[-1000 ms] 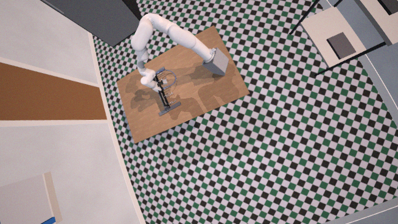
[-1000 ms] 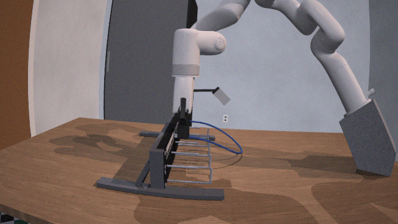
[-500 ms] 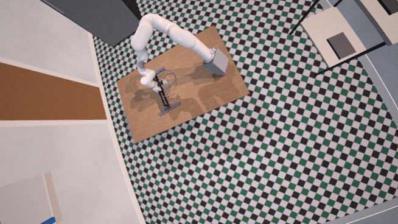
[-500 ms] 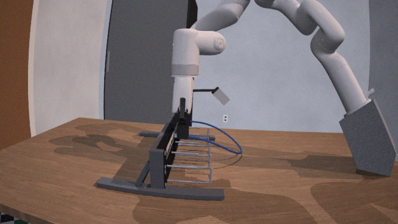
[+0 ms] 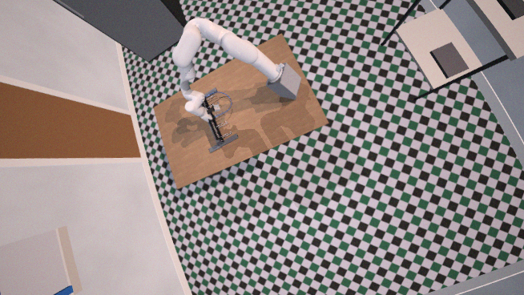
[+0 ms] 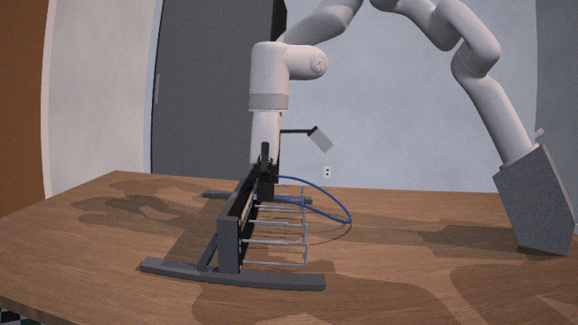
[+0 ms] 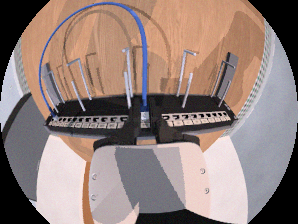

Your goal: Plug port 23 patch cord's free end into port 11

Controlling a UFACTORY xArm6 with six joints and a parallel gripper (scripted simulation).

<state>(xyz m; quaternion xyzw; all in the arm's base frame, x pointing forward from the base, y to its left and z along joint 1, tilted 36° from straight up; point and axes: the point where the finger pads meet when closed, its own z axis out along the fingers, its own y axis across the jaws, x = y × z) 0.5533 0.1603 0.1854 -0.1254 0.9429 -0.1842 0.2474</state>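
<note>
The plug is 20 mm ahead of my hand and 10 mm below it.
</note>
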